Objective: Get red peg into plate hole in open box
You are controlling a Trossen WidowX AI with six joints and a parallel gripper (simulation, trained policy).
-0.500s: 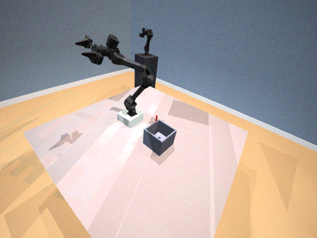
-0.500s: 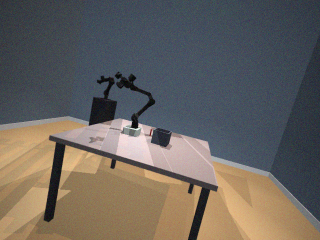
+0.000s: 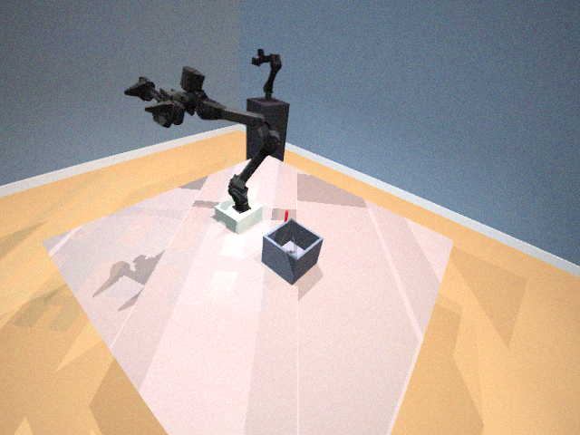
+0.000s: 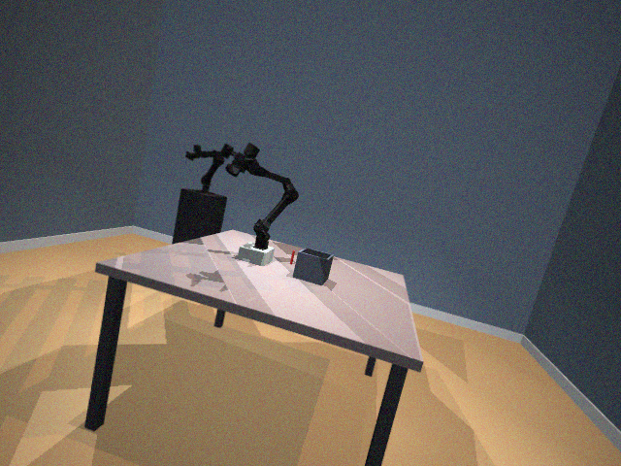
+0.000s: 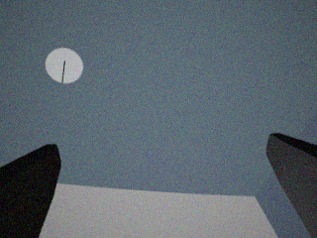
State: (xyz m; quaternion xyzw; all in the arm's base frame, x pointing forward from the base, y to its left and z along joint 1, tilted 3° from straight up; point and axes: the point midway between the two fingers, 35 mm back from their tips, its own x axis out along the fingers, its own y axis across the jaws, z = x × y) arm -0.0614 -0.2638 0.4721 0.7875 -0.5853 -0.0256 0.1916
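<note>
Now: gripper tip 50 cm above the red peg, 47 cm to the right of it and 20 cm short of it. The rest, counted from my gripper tip: pale plate (50 cm below, 38 cm ahead, 32 cm to the left).
</note>
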